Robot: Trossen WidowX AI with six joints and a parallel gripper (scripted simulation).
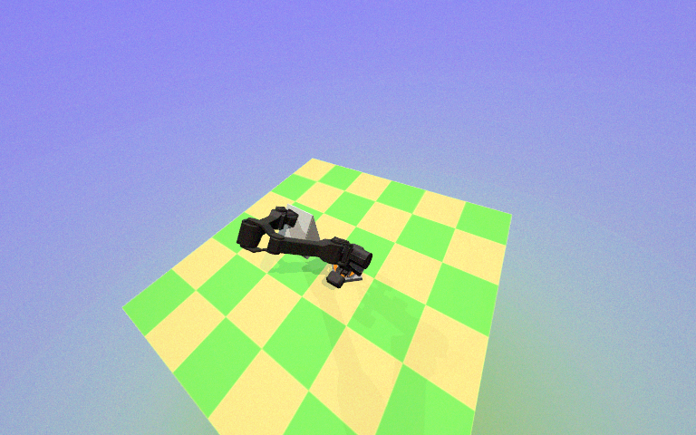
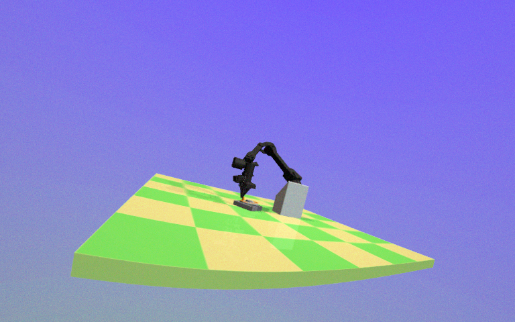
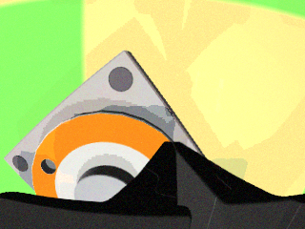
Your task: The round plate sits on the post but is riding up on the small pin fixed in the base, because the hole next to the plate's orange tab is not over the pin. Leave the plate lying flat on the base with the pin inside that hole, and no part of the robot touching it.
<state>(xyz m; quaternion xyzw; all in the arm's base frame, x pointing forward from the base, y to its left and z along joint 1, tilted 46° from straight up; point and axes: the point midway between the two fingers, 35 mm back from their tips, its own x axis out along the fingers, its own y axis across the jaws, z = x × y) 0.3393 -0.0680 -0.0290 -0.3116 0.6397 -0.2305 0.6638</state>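
Right now the round plate is 30 mm behind my gripper tip, 10 mm to the left of it and 10 mm below it. The rest, counted from my gripper tip: square grey base (40 mm behind, 30 mm to the left, 20 mm below).
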